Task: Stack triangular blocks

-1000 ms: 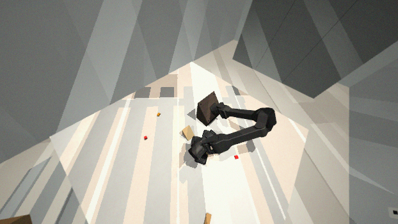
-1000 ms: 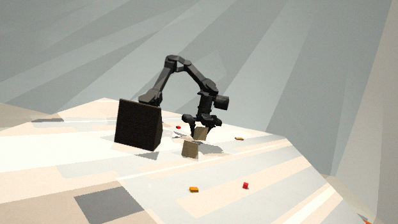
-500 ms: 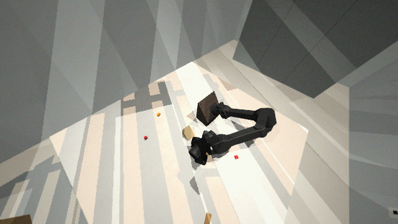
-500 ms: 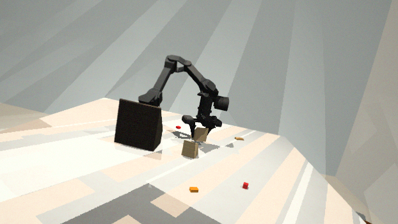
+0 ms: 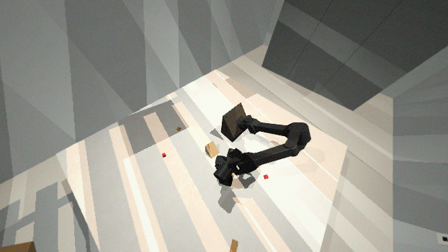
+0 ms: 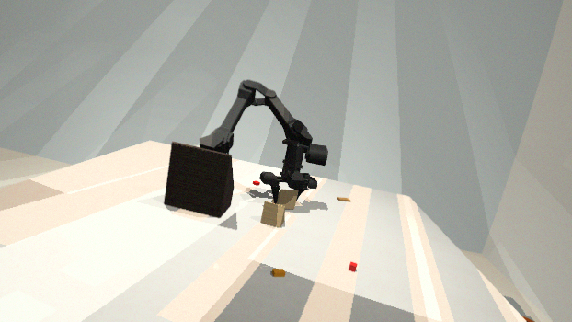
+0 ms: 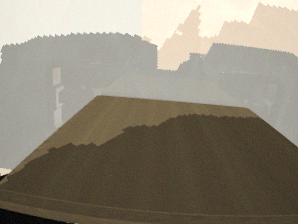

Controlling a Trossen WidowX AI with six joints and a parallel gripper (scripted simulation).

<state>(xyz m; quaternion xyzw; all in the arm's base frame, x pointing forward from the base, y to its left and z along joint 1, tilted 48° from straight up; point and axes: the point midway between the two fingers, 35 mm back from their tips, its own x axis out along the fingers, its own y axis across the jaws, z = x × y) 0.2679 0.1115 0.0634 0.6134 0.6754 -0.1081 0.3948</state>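
Right now my gripper tip is 10 mm to the left of the tan triangular block and 10 mm below it. The rest, counted from my gripper tip: brown piece (230 mm ahead, 220 mm to the left).
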